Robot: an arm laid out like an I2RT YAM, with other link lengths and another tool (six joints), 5 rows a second.
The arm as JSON. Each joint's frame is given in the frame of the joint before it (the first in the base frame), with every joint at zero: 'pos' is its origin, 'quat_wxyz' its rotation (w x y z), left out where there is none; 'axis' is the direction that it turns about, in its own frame. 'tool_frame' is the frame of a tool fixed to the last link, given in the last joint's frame.
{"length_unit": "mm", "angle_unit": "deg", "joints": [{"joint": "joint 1", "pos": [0.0, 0.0, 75.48], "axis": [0.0, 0.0, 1.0]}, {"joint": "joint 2", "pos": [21.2, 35.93, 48.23], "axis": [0.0, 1.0, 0.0]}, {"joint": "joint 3", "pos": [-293.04, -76.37, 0.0], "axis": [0.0, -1.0, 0.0]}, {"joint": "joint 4", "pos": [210.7, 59.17, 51.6], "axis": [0.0, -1.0, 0.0]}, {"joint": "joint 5", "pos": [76.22, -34.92, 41.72], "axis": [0.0, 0.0, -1.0]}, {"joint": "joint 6", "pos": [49.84, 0.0, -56.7], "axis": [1.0, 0.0, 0.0]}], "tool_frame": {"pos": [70.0, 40.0, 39.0], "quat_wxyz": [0.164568, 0.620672, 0.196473, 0.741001]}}
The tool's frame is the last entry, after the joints.
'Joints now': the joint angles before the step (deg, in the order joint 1, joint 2, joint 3, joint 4, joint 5, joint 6). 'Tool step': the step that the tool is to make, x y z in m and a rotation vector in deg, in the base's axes. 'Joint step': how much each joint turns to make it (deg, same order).
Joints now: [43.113 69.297 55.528 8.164 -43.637 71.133]
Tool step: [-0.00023 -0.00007 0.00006 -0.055 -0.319 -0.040]
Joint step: [0.000 -0.022 0.001 -0.069 0.065 -0.349]
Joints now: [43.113 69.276 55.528 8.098 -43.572 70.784]
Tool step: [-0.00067 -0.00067 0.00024 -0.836 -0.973 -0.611]
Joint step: [0.066 -0.240 0.590 -1.813 0.809 -1.639]
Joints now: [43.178 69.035 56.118 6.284 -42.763 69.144]
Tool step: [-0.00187 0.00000 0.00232 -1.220 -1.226 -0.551]
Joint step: [0.328 -0.262 1.444 -3.105 1.093 -2.164]
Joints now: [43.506 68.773 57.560 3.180 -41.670 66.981]
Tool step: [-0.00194 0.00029 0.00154 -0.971 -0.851 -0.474]
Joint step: [0.460 -0.241 1.049 -2.339 1.116 -1.509]
